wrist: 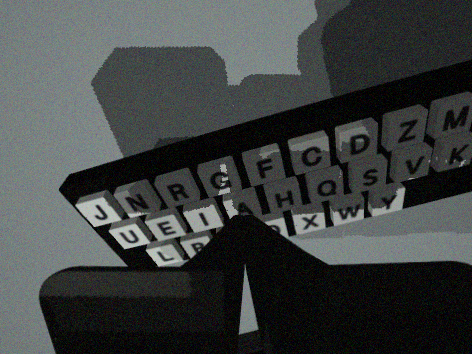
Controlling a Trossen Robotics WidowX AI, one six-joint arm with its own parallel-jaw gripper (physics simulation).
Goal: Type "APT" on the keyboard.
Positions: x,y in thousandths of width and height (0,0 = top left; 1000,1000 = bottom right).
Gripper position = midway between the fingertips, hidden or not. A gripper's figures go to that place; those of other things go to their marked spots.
The gripper (516,637): 0.12 m from the lens. A black keyboard (897,250) is 0.12 m from the lens.
